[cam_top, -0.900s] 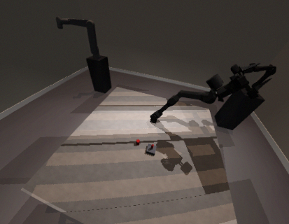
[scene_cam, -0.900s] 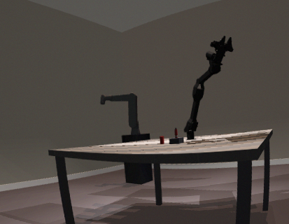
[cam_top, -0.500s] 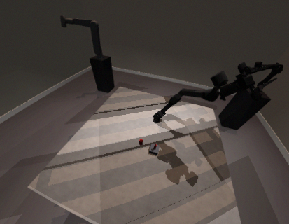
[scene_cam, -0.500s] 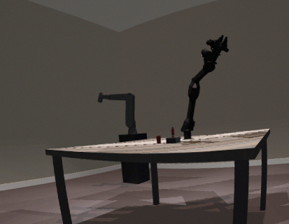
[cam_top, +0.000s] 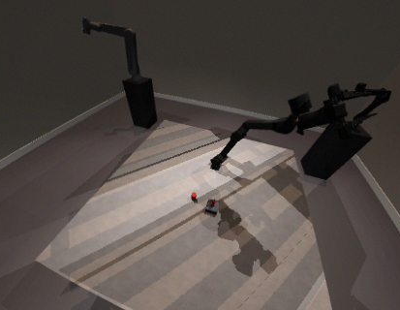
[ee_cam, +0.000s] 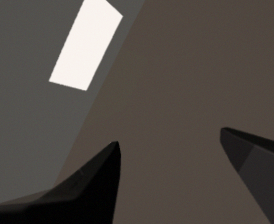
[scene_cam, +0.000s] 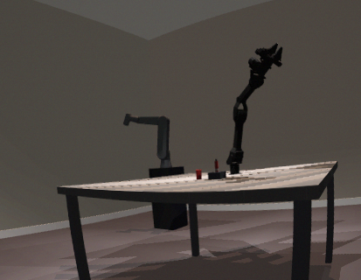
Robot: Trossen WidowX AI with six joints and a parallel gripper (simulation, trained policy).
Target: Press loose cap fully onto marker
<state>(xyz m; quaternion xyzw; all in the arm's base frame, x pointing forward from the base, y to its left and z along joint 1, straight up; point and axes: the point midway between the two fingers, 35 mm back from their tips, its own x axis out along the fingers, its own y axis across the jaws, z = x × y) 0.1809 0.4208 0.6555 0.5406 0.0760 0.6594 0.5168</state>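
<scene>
The red cap lies 650 mm below my gripper tip, 520 mm to the right of it and 120 mm ahead of it. Round my gripper tip: grey holder block 660 mm below, 400 mm to the right, 140 mm ahead.
</scene>
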